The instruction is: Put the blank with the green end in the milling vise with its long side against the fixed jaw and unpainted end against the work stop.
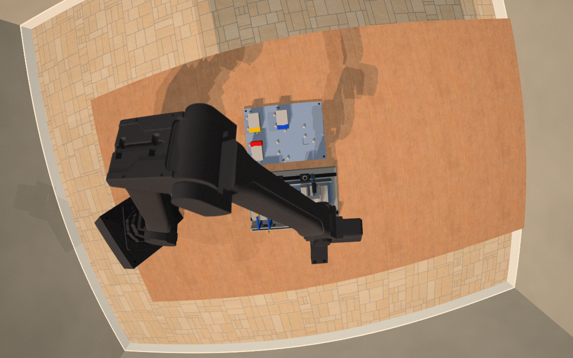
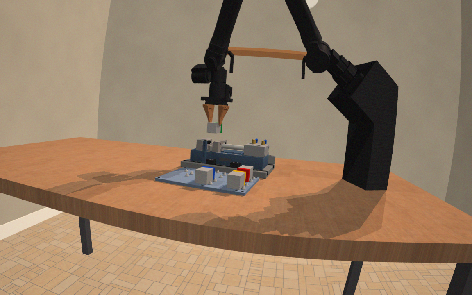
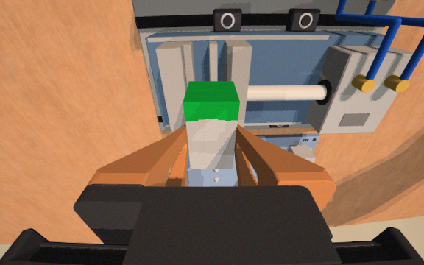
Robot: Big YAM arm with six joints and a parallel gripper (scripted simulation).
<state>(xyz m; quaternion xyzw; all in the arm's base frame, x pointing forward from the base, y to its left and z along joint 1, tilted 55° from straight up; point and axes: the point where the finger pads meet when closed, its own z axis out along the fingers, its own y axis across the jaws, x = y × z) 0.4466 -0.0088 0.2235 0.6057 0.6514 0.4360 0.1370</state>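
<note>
The fixed jaw lies 30 mm ahead of my hand, 10 mm to the left of it and 80 mm below it. Round my hand: moving jaw (20 mm behind, 10 mm to the right, 80 mm below); pale rod (80 mm behind, 30 mm to the right, 80 mm below); green-ended blank (20 mm below).
</note>
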